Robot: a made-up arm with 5 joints. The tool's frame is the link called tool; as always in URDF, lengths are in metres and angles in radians. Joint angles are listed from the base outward.
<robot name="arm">
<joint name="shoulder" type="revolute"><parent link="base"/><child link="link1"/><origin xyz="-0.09 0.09 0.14"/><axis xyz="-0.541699 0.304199 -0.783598"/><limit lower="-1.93" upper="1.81"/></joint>
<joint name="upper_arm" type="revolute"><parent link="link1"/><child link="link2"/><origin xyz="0 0.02 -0.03"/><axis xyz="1 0 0"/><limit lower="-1.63" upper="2.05"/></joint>
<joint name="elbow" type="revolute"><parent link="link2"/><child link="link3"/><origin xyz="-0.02 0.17 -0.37"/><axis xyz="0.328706 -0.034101 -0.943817"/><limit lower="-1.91" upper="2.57"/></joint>
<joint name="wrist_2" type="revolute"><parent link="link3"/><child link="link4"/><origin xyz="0.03 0.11 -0.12"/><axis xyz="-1 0 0"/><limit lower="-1.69" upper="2.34"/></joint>
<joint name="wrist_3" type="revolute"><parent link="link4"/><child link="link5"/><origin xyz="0.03 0.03 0.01"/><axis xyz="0 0 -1"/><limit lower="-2.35" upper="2.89"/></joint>
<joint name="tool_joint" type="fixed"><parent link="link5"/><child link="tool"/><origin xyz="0.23 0.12 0" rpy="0.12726 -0.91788 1.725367"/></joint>
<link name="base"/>
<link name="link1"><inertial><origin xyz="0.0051 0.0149 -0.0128"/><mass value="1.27"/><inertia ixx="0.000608" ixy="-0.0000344" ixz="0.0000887" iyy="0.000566" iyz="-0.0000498" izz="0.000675"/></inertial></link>
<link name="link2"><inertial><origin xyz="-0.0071 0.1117 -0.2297"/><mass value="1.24"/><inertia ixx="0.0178" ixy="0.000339" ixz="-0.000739" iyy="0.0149" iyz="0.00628" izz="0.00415"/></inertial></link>
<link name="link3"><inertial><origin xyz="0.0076 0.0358 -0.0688"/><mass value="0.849"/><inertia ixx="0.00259" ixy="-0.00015" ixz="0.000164" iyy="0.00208" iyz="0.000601" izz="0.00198"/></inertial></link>
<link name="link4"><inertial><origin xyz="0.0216 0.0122 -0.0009"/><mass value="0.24"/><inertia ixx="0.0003" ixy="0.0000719" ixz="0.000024" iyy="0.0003" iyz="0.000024" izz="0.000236"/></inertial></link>
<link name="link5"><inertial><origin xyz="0.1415 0.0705 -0.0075"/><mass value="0.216"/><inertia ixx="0.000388" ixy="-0.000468" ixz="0" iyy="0.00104" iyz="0" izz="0.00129"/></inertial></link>
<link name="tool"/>
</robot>
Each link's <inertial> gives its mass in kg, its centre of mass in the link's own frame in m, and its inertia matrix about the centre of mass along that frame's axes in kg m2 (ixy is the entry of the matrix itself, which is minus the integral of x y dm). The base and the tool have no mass. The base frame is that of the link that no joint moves.
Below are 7 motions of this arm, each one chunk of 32 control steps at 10 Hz.
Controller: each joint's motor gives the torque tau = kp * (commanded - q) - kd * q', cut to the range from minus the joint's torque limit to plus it. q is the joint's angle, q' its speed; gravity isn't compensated. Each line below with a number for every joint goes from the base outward.
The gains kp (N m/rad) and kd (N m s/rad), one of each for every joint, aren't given. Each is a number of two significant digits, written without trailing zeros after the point. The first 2 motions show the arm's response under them.
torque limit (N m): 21 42 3.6 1.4 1.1
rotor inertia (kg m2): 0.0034 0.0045 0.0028 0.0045 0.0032
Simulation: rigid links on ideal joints. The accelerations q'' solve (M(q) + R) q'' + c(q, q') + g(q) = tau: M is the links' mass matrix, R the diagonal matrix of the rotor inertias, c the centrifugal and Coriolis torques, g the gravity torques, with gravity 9.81 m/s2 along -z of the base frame. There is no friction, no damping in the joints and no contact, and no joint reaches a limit. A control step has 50 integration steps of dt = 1/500 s. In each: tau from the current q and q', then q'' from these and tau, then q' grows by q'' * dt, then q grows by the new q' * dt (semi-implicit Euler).
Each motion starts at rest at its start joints. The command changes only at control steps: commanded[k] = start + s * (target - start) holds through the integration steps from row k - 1 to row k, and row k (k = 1, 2, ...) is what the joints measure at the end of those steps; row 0 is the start. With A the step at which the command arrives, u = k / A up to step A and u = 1 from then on. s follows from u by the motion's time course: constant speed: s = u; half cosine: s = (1 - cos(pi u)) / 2; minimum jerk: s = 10 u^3 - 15 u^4 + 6 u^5; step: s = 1 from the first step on.
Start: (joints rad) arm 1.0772 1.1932 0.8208 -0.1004 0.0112
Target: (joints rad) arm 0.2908 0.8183 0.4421 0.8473 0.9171
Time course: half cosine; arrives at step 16
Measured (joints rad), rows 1 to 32:
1: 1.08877 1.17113 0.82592 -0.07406 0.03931
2: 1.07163 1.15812 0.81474 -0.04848 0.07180
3: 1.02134 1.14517 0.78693 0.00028 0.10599
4: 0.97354 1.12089 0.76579 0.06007 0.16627
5: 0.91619 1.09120 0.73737 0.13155 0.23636
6: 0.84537 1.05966 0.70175 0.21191 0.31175
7: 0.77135 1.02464 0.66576 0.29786 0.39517
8: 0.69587 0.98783 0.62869 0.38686 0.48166
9: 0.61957 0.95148 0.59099 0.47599 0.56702
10: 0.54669 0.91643 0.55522 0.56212 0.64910
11: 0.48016 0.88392 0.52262 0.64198 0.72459
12: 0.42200 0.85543 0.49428 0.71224 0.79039
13: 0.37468 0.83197 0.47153 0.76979 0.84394
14: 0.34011 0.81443 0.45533 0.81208 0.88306
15: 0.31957 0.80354 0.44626 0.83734 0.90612
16: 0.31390 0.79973 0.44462 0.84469 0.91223
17: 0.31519 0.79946 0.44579 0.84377 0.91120
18: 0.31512 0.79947 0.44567 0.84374 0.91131
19: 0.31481 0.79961 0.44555 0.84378 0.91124
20: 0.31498 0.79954 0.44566 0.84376 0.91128
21: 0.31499 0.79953 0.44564 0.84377 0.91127
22: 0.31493 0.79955 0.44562 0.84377 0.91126
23: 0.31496 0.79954 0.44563 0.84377 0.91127
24: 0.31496 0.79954 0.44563 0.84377 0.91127
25: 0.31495 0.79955 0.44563 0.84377 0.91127
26: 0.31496 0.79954 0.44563 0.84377 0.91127
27: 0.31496 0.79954 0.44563 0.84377 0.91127
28: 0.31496 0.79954 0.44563 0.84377 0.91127
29: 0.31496 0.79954 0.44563 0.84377 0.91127
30: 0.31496 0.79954 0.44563 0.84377 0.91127
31: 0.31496 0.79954 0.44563 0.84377 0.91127
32: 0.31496 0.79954 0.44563 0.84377 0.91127
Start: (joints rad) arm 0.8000 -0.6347 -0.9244 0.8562 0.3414
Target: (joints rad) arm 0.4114 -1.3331 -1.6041 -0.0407 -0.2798
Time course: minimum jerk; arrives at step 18
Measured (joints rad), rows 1 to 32:
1: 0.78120 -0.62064 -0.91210 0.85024 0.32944
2: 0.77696 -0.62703 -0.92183 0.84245 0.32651
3: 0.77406 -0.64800 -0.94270 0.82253 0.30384
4: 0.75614 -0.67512 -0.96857 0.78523 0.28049
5: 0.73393 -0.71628 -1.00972 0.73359 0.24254
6: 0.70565 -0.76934 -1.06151 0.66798 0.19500
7: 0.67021 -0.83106 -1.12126 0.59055 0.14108
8: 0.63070 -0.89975 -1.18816 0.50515 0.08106
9: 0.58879 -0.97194 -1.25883 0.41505 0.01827
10: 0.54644 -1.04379 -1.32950 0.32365 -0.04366
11: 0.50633 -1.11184 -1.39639 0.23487 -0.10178
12: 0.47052 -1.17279 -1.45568 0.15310 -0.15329
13: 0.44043 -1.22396 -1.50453 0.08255 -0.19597
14: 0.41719 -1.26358 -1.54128 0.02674 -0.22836
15: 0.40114 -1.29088 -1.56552 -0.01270 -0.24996
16: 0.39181 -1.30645 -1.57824 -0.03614 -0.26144
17: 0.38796 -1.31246 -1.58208 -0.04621 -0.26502
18: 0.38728 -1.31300 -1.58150 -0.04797 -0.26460
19: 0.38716 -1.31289 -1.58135 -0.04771 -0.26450
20: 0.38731 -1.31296 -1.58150 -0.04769 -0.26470
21: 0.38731 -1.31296 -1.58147 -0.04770 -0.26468
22: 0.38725 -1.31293 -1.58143 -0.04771 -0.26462
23: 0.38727 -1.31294 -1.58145 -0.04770 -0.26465
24: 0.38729 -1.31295 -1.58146 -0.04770 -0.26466
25: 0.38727 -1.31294 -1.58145 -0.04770 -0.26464
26: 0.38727 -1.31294 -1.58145 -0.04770 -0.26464
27: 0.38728 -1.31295 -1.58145 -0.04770 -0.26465
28: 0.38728 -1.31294 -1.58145 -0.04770 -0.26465
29: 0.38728 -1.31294 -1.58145 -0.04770 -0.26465
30: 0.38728 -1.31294 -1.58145 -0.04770 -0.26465
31: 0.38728 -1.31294 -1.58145 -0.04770 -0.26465
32: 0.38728 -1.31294 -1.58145 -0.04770 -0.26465
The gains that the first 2 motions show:
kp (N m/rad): 220 440 51 14 15
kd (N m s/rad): 6.1 13 0.6 0.26 0.32
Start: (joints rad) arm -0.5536 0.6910 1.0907 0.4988 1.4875
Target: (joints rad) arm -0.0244 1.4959 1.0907 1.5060 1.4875
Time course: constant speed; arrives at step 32
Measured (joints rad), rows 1 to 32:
1: -0.51426 0.69525 1.10195 0.52633 1.47819
2: -0.49681 0.71969 1.09874 0.55924 1.47740
3: -0.48765 0.74865 1.09648 0.59049 1.48142
4: -0.46709 0.77195 1.09883 0.62217 1.47843
5: -0.45020 0.79697 1.09870 0.65384 1.47815
6: -0.43444 0.82260 1.09859 0.68549 1.47829
7: -0.41714 0.84750 1.09911 0.71716 1.47756
8: -0.40031 0.87262 1.09930 0.74885 1.47719
9: -0.38366 0.89783 1.09947 0.78053 1.47693
10: -0.36680 0.92296 1.09973 0.81222 1.47656
11: -0.35000 0.94812 1.09995 0.84392 1.47625
12: -0.33324 0.97331 1.10015 0.87561 1.47599
13: -0.31645 0.99848 1.10036 0.90731 1.47573
14: -0.29967 1.02367 1.10056 0.93900 1.47550
15: -0.28290 1.04887 1.10075 0.97070 1.47529
16: -0.26614 1.07407 1.10094 1.00238 1.47511
17: -0.24938 1.09928 1.10112 1.03407 1.47495
18: -0.23264 1.12449 1.10130 1.06574 1.47481
19: -0.21590 1.14971 1.10147 1.09741 1.47470
20: -0.19917 1.17494 1.10164 1.12907 1.47460
21: -0.18245 1.20017 1.10180 1.16073 1.47452
22: -0.16574 1.22540 1.10196 1.19237 1.47446
23: -0.14904 1.25064 1.10212 1.22400 1.47442
24: -0.13235 1.27589 1.10227 1.25563 1.47439
25: -0.11568 1.30113 1.10242 1.28724 1.47438
26: -0.09901 1.32639 1.10257 1.31884 1.47439
27: -0.08236 1.35165 1.10272 1.35042 1.47441
28: -0.06572 1.37691 1.10286 1.38200 1.47444
29: -0.04909 1.40217 1.10300 1.41356 1.47449
30: -0.03248 1.42744 1.10314 1.44511 1.47455
31: -0.01588 1.45271 1.10327 1.47665 1.47462
32: 0.00071 1.47799 1.10341 1.50817 1.47469

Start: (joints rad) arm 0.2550 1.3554 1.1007 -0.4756 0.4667
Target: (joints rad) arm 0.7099 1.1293 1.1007 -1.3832 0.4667
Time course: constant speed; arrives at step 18
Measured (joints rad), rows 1 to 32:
1: 0.31009 1.32077 1.12788 -0.52933 0.48113
2: 0.35118 1.30291 1.12681 -0.57951 0.47094
3: 0.35806 1.29692 1.11821 -0.62978 0.47681
4: 0.38638 1.28345 1.12120 -0.68029 0.47588
5: 0.41600 1.26925 1.12244 -0.73079 0.47544
6: 0.43821 1.25784 1.12047 -0.78117 0.47627
7: 0.46320 1.24545 1.12049 -0.83164 0.47660
8: 0.48927 1.23263 1.12062 -0.88211 0.47672
9: 0.51393 1.22034 1.12004 -0.93258 0.47715
10: 0.53883 1.20797 1.11971 -0.98306 0.47752
11: 0.56402 1.19550 1.11947 -1.03356 0.47783
12: 0.58895 1.18312 1.11907 -1.08406 0.47820
13: 0.61387 1.17076 1.11869 -1.13458 0.47857
14: 0.63882 1.15839 1.11832 -1.18511 0.47891
15: 0.66372 1.14604 1.11791 -1.23565 0.47925
16: 0.68859 1.13371 1.11749 -1.28620 0.47958
17: 0.71345 1.12138 1.11706 -1.33677 0.47988
18: 0.73828 1.10907 1.11661 -1.38735 0.48015
19: 0.73640 1.10977 1.11111 -1.38532 0.48003
20: 0.72971 1.11244 1.10868 -1.38527 0.48197
21: 0.73353 1.11097 1.11110 -1.38537 0.48069
22: 0.73377 1.11083 1.11071 -1.38535 0.48077
23: 0.73248 1.11135 1.11016 -1.38534 0.48112
24: 0.73302 1.11115 1.11054 -1.38535 0.48093
25: 0.73316 1.11108 1.11053 -1.38535 0.48091
26: 0.73293 1.11118 1.11042 -1.38534 0.48098
27: 0.73299 1.11115 1.11047 -1.38535 0.48095
28: 0.73303 1.11114 1.11048 -1.38535 0.48094
29: 0.73299 1.11115 1.11046 -1.38535 0.48095
30: 0.73300 1.11115 1.11047 -1.38535 0.48095
31: 0.73301 1.11114 1.11047 -1.38535 0.48095
32: 0.73300 1.11115 1.11047 -1.38535 0.48095

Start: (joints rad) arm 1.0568 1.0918 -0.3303 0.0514 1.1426
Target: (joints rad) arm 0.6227 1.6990 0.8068 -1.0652 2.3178
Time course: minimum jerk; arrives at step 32
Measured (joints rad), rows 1 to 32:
1: 1.07771 1.07372 -0.33435 0.04114 1.14904
2: 1.08288 1.07352 -0.33023 0.03996 1.15483
3: 1.06966 1.08094 -0.32696 0.03492 1.15602
4: 1.06855 1.08554 -0.31503 0.02411 1.16992
5: 1.06454 1.09325 -0.29863 0.00799 1.18841
6: 1.05416 1.10580 -0.27704 -0.01394 1.21158
7: 1.04343 1.12091 -0.24850 -0.04234 1.24245
8: 1.03075 1.13916 -0.21374 -0.07711 1.27978
9: 1.01491 1.16100 -0.17310 -0.11804 1.32303
10: 0.99710 1.18581 -0.12664 -0.16474 1.37210
11: 0.97749 1.21335 -0.07491 -0.21663 1.42619
12: 0.95601 1.24339 -0.01860 -0.27299 1.48453
13: 0.93311 1.27549 0.04162 -0.33295 1.54628
14: 0.90918 1.30915 0.10494 -0.39557 1.61054
15: 0.88452 1.34390 0.17042 -0.45987 1.67639
16: 0.85953 1.37921 0.23709 -0.52482 1.74292
17: 0.83460 1.41451 0.30392 -0.58941 1.80917
18: 0.81012 1.44923 0.36985 -0.65263 1.87421
19: 0.78644 1.48285 0.43384 -0.71352 1.93711
20: 0.76394 1.51482 0.49491 -0.77118 1.99695
21: 0.74294 1.54469 0.55212 -0.82479 2.05284
22: 0.72372 1.57201 0.60466 -0.87362 2.10400
23: 0.70655 1.59644 0.65183 -0.91705 2.14973
24: 0.69161 1.61770 0.69308 -0.95462 2.18949
25: 0.67904 1.63560 0.72805 -0.98602 2.22290
26: 0.66890 1.65008 0.75657 -1.01116 2.24981
27: 0.66116 1.66118 0.77868 -1.03016 2.27031
28: 0.65570 1.66908 0.79468 -1.04338 2.28474
29: 0.65228 1.67410 0.80515 -1.05149 2.29374
30: 0.65055 1.67673 0.81096 -1.05544 2.29827
31: 0.65004 1.67762 0.81329 -1.05650 2.29963
32: 0.65014 1.67763 0.81370 -1.05630 2.29947

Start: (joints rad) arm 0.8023 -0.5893 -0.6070 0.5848 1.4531
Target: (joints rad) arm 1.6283 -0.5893 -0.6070 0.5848 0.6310
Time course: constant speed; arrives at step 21
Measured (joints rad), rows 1 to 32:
1: 0.82715 -0.57701 -0.60606 0.58726 1.38146
2: 0.86897 -0.57843 -0.60821 0.58518 1.34901
3: 0.90952 -0.57922 -0.60848 0.58495 1.30968
4: 0.94691 -0.57771 -0.60801 0.58590 1.26957
5: 0.98645 -0.57770 -0.60843 0.58566 1.23065
6: 1.02546 -0.57733 -0.60849 0.58582 1.19144
7: 1.06436 -0.57686 -0.60857 0.58594 1.15224
8: 1.10347 -0.57654 -0.60873 0.58597 1.11318
9: 1.14252 -0.57618 -0.60885 0.58600 1.07414
10: 1.18160 -0.57583 -0.60898 0.58600 1.03514
11: 1.22072 -0.57550 -0.60912 0.58596 0.99619
12: 1.25985 -0.57518 -0.60926 0.58589 0.95728
13: 1.29902 -0.57487 -0.60940 0.58579 0.91840
14: 1.33820 -0.57458 -0.60954 0.58564 0.87955
15: 1.37742 -0.57430 -0.60968 0.58546 0.84072
16: 1.41666 -0.57404 -0.60983 0.58524 0.80191
17: 1.45592 -0.57379 -0.60997 0.58498 0.76312
18: 1.49522 -0.57356 -0.61012 0.58468 0.72434
19: 1.53454 -0.57334 -0.61026 0.58434 0.68557
20: 1.57389 -0.57315 -0.61041 0.58396 0.64680
21: 1.61328 -0.57296 -0.61055 0.58355 0.60803
22: 1.61062 -0.57124 -0.60291 0.58318 0.61668
23: 1.60776 -0.56906 -0.60319 0.58300 0.61393
24: 1.61004 -0.57067 -0.60421 0.58329 0.61445
25: 1.60946 -0.57028 -0.60370 0.58318 0.61443
26: 1.60924 -0.57012 -0.60371 0.58318 0.61442
27: 1.60950 -0.57030 -0.60383 0.58321 0.61441
28: 1.60941 -0.57024 -0.60376 0.58319 0.61442
29: 1.60940 -0.57023 -0.60377 0.58319 0.61442
30: 1.60942 -0.57025 -0.60378 0.58319 0.61442
31: 1.60941 -0.57024 -0.60377 0.58319 0.61442
32: 1.60941 -0.57024 -0.60378 0.58319 0.61442

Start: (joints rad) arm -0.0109 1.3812 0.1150 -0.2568 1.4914
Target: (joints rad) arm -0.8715 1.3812 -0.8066 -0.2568 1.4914
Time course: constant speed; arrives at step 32
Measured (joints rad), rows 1 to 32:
1: -0.01453 1.35812 0.08662 -0.25668 1.50695
2: -0.03894 1.35849 0.05656 -0.25596 1.49987
3: -0.07753 1.36237 0.02485 -0.25738 1.50426
4: -0.10141 1.36134 -0.00297 -0.25660 1.50388
5: -0.12627 1.36046 -0.03188 -0.25645 1.50436
6: -0.15566 1.36124 -0.06166 -0.25670 1.50514
7: -0.18312 1.36137 -0.09079 -0.25662 1.50574
8: -0.20980 1.36118 -0.11988 -0.25655 1.50629
9: -0.23744 1.36134 -0.14919 -0.25658 1.50686
10: -0.26502 1.36149 -0.17844 -0.25659 1.50741
11: -0.29234 1.36154 -0.20764 -0.25659 1.50794
12: -0.31980 1.36163 -0.23688 -0.25660 1.50845
13: -0.34732 1.36175 -0.26611 -0.25662 1.50893
14: -0.37480 1.36185 -0.29533 -0.25665 1.50939
15: -0.40230 1.36196 -0.32455 -0.25667 1.50983
16: -0.42983 1.36208 -0.35376 -0.25671 1.51023
17: -0.45737 1.36220 -0.38297 -0.25675 1.51061
18: -0.48492 1.36233 -0.41216 -0.25679 1.51096
19: -0.51248 1.36246 -0.44135 -0.25684 1.51127
20: -0.54006 1.36259 -0.47053 -0.25689 1.51155
21: -0.56764 1.36273 -0.49970 -0.25694 1.51180
22: -0.59524 1.36287 -0.52885 -0.25700 1.51201
23: -0.62284 1.36302 -0.55799 -0.25705 1.51219
24: -0.65046 1.36317 -0.58712 -0.25712 1.51232
25: -0.67808 1.36332 -0.61623 -0.25718 1.51242
26: -0.70571 1.36348 -0.64532 -0.25724 1.51248
27: -0.73335 1.36364 -0.67440 -0.25731 1.51249
28: -0.76099 1.36380 -0.70346 -0.25738 1.51247
29: -0.78863 1.36397 -0.73250 -0.25744 1.51240
30: -0.81628 1.36414 -0.76152 -0.25751 1.51230
31: -0.84394 1.36431 -0.79052 -0.25757 1.51214
32: -0.87160 1.36449 -0.81950 -0.25764 1.51195

